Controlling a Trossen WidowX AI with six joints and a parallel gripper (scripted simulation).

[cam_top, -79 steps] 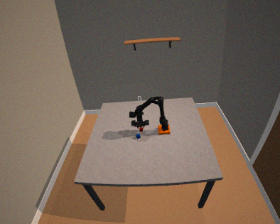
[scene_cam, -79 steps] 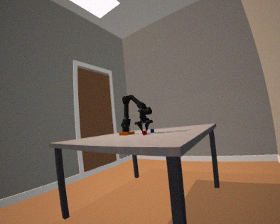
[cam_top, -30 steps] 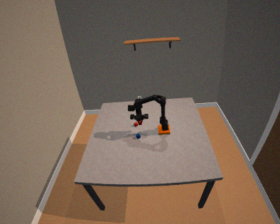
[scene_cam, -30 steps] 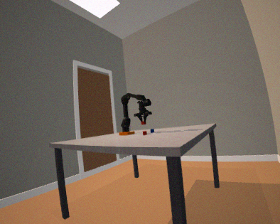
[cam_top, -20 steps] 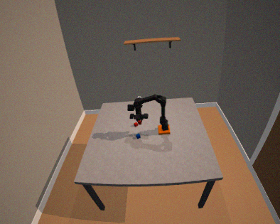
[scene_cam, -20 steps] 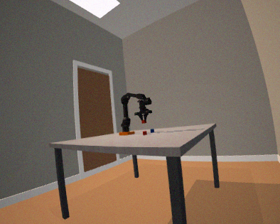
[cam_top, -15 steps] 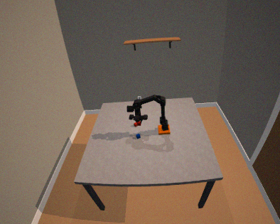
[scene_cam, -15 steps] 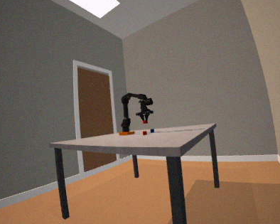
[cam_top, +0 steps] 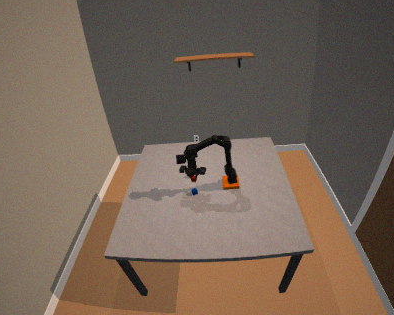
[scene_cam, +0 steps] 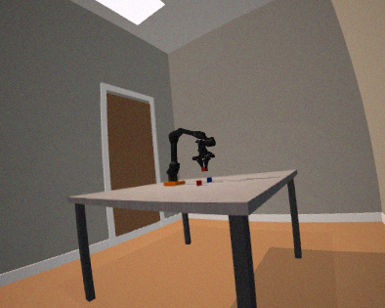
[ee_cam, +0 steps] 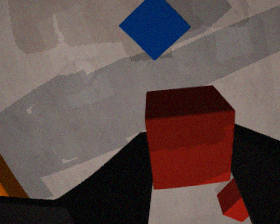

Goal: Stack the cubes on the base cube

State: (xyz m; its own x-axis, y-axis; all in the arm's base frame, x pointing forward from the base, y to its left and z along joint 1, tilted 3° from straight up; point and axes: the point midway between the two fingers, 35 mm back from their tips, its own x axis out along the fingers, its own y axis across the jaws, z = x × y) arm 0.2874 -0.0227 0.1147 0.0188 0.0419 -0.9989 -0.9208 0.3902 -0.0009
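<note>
Now: gripper tip 10 mm short of the blue cube, 50 mm to the right of it and 90 mm above it.
</note>
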